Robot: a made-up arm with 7 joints.
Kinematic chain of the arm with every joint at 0, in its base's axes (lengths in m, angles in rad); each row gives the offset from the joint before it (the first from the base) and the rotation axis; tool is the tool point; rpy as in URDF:
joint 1: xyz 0 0 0 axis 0.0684 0.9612 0.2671
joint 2: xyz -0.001 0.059 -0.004 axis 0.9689 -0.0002 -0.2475
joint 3: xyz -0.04 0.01 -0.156 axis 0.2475 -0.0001 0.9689
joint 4: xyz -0.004 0 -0.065 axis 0.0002 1 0
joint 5: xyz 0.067 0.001 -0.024 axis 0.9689 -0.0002 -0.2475
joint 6: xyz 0.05 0 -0.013 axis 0.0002 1 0
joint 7: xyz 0.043 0 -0.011 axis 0.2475 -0.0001 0.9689
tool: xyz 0 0 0 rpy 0 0.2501 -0.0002
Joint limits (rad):
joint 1: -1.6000..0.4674
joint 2: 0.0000..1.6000
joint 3: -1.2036..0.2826
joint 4: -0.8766..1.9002
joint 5: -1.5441..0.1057
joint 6: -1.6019..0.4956
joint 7: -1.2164..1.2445
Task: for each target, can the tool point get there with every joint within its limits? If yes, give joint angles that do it. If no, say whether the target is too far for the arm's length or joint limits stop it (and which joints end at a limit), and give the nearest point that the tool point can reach.
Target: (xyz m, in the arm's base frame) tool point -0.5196 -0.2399 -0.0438
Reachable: no: too far | nearest point -0.2915 0.0265 -0.2439 | short by 0.404 m
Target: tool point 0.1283 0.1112 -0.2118
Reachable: yes | joints -0.1062 0.1519 -0.0909 -0.1081 -0.9238 -1.0894 -0.2017
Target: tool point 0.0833 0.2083 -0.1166
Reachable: yes | joints 0.2274 1.4786 -0.5156 -0.4389 -0.7475 -0.6394 -0.0962
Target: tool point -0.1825 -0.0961 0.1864
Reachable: no: joint limits stop it (at a limit: joint 1, joint 2, joint 3, joint 4) | nearest point 0.0202 0.1302 0.1410 | short by 0.307 m
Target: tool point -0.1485 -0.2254 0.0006
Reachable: no: joint limits stop it (at a limit: joint 1, joint 2, joint 3, joint 5, joint 6) | nearest point -0.0560 -0.0750 -0.1336 | short by 0.222 m
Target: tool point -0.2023 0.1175 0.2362
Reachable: no: joint limits stop it (at a limit: joint 1, joint 2, joint 3, joint 5) | nearest point 0.0104 0.1599 0.1578 | short by 0.231 m
